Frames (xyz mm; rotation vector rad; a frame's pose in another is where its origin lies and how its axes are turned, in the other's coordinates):
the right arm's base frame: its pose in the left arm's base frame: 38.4 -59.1 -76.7 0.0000 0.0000 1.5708
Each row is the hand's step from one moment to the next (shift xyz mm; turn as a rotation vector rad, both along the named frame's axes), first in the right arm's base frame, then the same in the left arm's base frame.
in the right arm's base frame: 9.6 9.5 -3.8 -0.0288 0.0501 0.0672
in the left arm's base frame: -9.5 9.6 -3.8 -0.0501 -0.0288 0.0672
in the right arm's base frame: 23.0 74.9 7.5 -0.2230 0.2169 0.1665
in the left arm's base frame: -74.9 23.0 7.5 -0.2169 -0.2230 0.1665
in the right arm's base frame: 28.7 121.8 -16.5 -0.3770 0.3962 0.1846
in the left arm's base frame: -121.8 28.7 -16.5 -0.3962 -0.3770 0.1846
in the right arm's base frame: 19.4 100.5 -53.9 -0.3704 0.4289 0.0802
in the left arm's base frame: -100.5 19.4 -53.9 -0.4289 -0.3704 0.0802
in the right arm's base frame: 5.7 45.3 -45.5 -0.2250 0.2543 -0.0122
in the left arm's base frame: -45.3 5.7 -45.5 -0.2543 -0.2250 -0.0122
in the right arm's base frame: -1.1 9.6 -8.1 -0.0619 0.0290 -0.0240
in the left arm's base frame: -9.6 -1.1 -8.1 -0.0290 -0.0619 -0.0240
